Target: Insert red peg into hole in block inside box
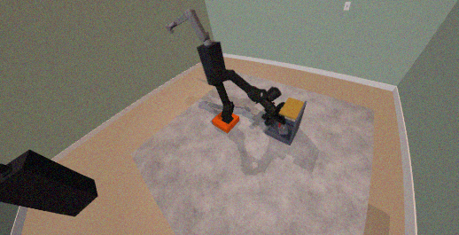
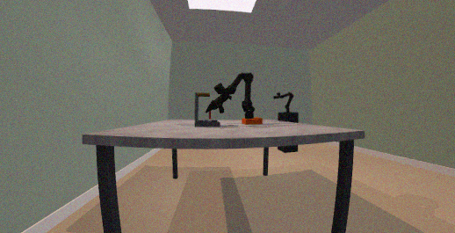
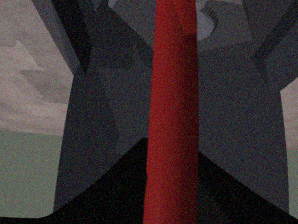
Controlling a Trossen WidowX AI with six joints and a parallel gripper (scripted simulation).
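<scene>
The yellow roof lies 2 cm ahead of my gripper tip, 2 cm to the left of it and 13 cm above it. Also, from my gripper tip: red peg (3 cm behind, 1 cm below).
</scene>
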